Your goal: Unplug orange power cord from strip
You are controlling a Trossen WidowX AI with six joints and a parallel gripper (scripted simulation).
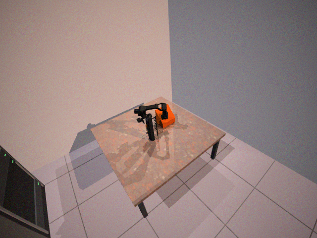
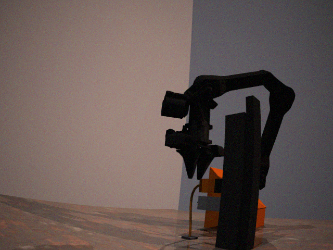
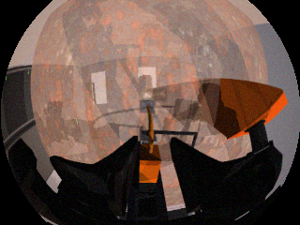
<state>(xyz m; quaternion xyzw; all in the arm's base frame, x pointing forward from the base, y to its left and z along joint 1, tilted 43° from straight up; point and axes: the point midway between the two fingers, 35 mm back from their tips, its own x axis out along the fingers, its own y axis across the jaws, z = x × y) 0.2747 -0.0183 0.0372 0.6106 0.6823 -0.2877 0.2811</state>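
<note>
The orange plug is 7 cm to the left of my gripper tip and 1 cm below it. Also, from my gripper tip: dark foot: 16 cm below.
</note>
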